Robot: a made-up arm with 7 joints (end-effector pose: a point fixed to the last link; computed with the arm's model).
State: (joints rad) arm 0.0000 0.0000 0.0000 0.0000 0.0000 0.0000 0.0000
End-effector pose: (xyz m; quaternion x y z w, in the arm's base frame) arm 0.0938 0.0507 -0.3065 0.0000 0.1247 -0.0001 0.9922
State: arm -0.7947 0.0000 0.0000 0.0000 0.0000 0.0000 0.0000
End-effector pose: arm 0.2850 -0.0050 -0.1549 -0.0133 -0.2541 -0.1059 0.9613
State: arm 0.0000 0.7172 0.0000 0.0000 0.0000 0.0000 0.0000
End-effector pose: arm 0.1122 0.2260 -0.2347 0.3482 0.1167 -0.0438 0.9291
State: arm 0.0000 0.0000 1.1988 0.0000 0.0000 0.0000 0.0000
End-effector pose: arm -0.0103 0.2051 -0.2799 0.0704 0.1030 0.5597 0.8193
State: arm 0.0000 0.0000 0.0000 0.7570 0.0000 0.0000 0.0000
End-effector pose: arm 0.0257 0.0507 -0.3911 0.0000 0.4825 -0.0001 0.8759
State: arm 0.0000 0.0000 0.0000 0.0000 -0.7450 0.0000 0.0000
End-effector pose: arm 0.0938 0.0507 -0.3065 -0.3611 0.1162 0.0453 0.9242
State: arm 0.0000 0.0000 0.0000 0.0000 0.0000 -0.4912 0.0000
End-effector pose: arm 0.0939 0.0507 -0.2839 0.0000 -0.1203 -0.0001 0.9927
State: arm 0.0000 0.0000 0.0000 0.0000 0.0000 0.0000 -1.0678
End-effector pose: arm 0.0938 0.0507 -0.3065 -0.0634 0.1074 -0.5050 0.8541
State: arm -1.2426 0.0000 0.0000 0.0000 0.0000 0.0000 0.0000
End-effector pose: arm 0.3207 -0.0446 -0.0216 -0.0200 -0.4538 -0.1593 0.8765
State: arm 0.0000 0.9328 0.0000 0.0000 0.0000 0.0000 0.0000
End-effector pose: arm 0.1232 0.2638 -0.1916 0.4462 0.1113 -0.0561 0.8862
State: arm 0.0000 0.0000 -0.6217 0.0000 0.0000 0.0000 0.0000
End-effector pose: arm 0.0643 -0.0467 -0.2989 -0.0381 0.1187 -0.3036 0.9446
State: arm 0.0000 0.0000 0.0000 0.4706 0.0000 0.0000 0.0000
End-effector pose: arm 0.0589 0.0507 -0.3655 0.0000 0.3526 -0.0001 0.9358
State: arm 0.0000 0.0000 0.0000 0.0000 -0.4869 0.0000 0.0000
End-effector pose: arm 0.0938 0.0507 -0.3065 -0.2392 0.1210 0.0300 0.9629
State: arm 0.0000 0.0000 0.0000 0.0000 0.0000 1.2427 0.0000
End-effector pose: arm 0.0525 0.0507 -0.3412 0.0001 0.6790 -0.0001 0.7342
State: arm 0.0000 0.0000 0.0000 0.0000 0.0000 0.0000 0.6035
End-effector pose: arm 0.0938 0.0507 -0.3065 0.0371 0.1191 0.2948 0.9474
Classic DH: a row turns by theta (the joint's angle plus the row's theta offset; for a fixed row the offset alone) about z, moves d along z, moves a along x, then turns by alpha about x. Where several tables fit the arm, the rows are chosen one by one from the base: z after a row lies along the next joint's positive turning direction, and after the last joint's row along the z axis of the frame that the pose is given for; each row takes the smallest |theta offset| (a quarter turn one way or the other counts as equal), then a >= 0, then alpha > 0; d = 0 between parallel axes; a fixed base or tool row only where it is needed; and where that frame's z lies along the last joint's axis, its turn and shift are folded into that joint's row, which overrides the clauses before.
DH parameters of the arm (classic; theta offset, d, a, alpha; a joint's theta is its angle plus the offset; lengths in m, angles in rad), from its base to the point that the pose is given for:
base (fixed): -0.071 0 0 -1.3004
joint 1: -1.3111 0.0372 -0.0136 -1.5708
joint 2: 1.2915 0 -0.0098 1.5708
joint 3: 1.5708 -0.2637 0.0198 -1.5708
joint 4: 1.5708 0.0014 0.0072 1.5708
joint 5: 0 0.1006 0 -1.5708
joint 6: -1.5708 0 0.0463 1.5708
joint 7: 0 0 0 0

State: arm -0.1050 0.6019 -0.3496 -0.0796 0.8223 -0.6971 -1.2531
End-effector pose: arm 0.1050 0.1196 -0.2544 0.5670 0.0806 -0.7552 0.3190
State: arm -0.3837 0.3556 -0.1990 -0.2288 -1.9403 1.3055 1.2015
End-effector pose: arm 0.1507 0.0509 -0.2218 -0.1007 0.6028 -0.2084 0.7636
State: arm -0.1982 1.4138 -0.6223 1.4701 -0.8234 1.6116 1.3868
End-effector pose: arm -0.0087 0.3995 -0.0731 -0.4822 -0.6193 -0.5190 0.3386
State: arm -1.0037 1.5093 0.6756 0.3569 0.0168 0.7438 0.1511
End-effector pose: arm 0.1289 0.3625 0.1435 0.2071 -0.1530 0.6203 0.7409
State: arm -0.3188 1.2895 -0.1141 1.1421 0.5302 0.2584 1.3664
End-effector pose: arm 0.1078 0.4209 -0.1051 0.8604 -0.0065 0.4694 0.1984
